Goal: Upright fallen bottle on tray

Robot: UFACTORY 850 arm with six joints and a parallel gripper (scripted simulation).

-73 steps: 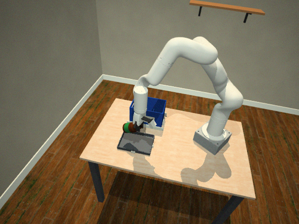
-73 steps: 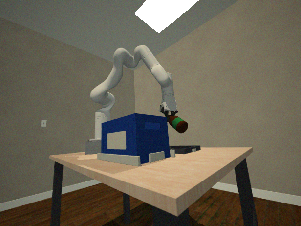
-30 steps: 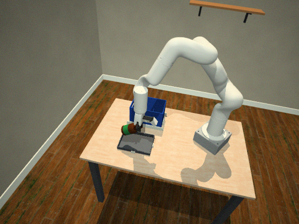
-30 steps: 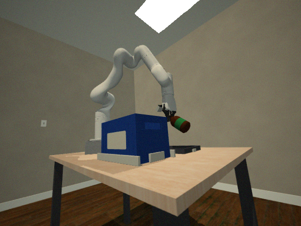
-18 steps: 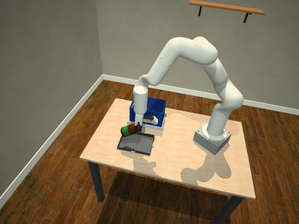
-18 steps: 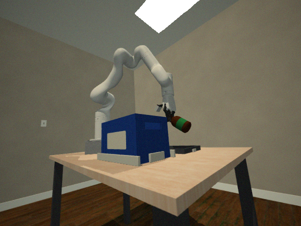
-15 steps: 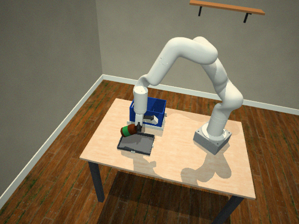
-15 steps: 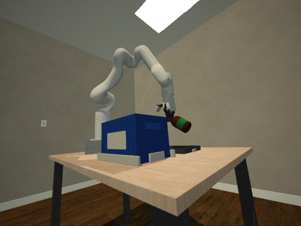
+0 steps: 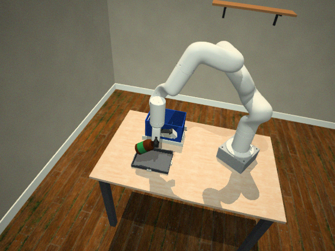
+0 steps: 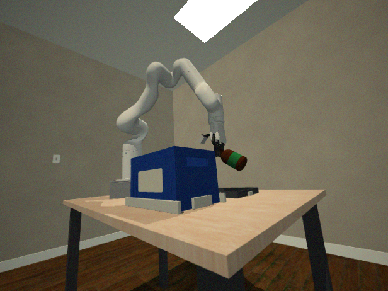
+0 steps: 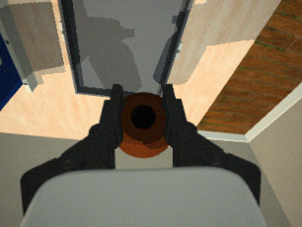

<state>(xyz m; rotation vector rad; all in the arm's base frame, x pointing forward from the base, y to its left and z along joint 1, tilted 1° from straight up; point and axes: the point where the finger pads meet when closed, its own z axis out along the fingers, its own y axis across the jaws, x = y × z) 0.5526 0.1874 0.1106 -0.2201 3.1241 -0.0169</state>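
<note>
Right now my hand is 50 mm short of the bottle, 10 mm to the right of it and 30 mm above it. Also, from my hand: dark tray: 20 mm ahead, 30 mm to the right, 190 mm below; blue crate: 10 mm behind, 320 mm to the right, 120 mm below.
</note>
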